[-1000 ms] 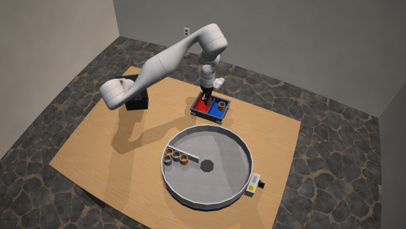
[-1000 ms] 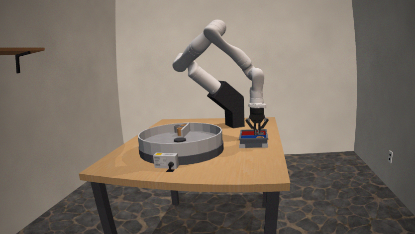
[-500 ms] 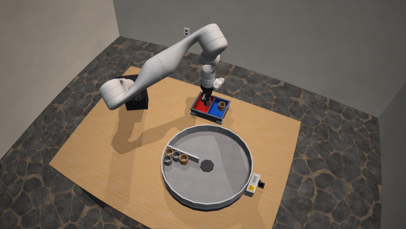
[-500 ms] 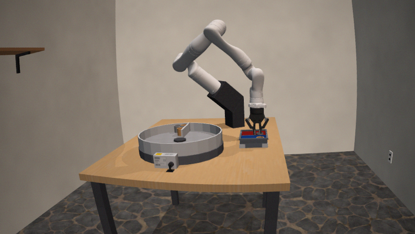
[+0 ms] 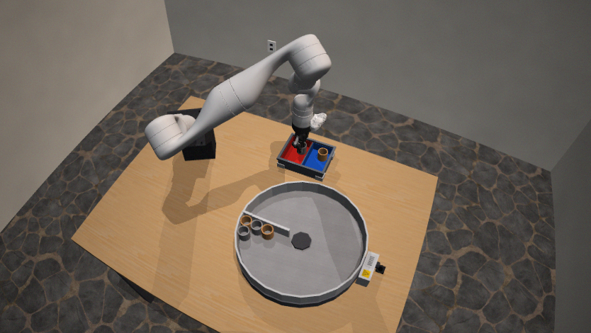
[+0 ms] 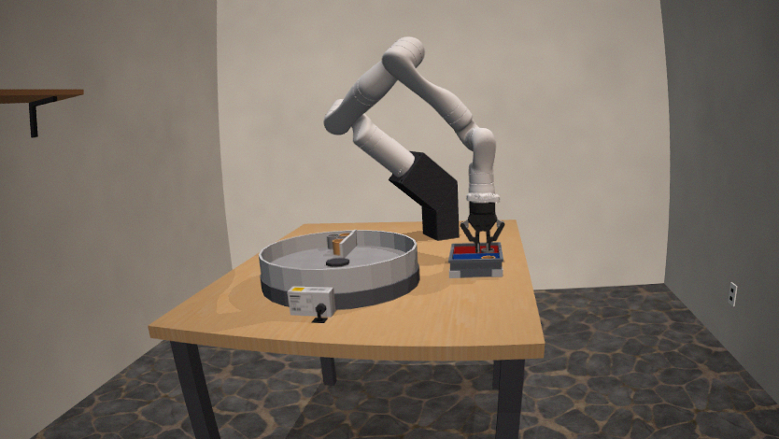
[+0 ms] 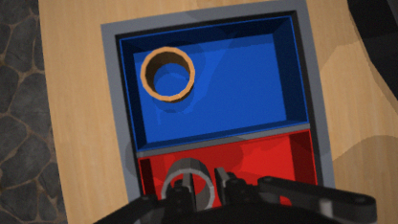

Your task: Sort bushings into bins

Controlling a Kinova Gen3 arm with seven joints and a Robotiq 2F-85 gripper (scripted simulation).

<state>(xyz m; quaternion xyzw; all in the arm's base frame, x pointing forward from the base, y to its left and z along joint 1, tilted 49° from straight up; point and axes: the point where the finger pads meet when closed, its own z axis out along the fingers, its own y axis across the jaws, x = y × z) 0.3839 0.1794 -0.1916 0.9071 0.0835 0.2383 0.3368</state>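
The two-part bin is 30 mm ahead of my hand, 20 mm to the right of it and 20 mm below it. From my hand the other things lie so: turntable: 380 mm to the right, 160 mm ahead, 10 mm above.
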